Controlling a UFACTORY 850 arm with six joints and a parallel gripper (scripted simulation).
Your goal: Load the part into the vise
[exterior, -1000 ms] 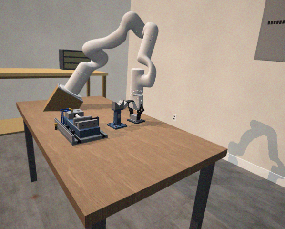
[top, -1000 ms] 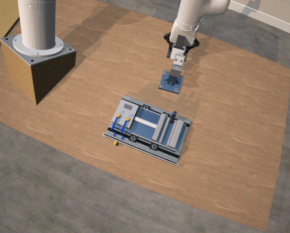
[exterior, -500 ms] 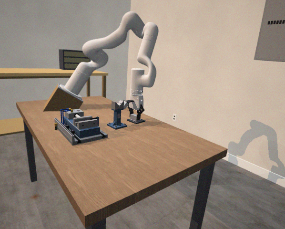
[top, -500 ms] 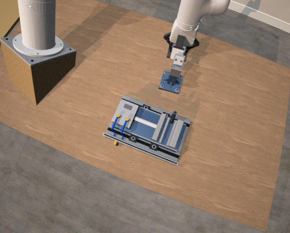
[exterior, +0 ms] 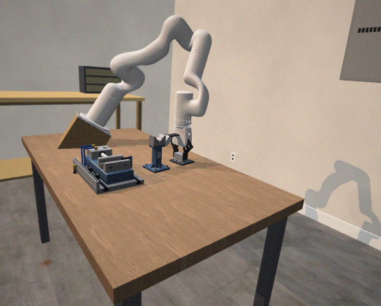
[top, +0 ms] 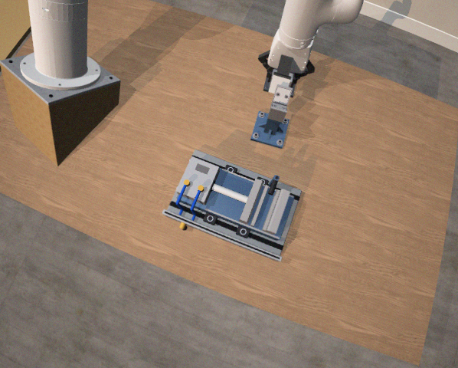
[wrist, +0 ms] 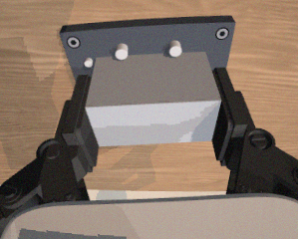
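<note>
Now: hand 1 cm to the right of the infeed plate and 3 cm above it. Round my hand: work stop 13 cm ahead, 32 cm to the right, 5 cm above; then V-block post 5 cm ahead, 15 cm to the right, 2 cm above; then part 1 cm to the left, 1 cm below.
</note>
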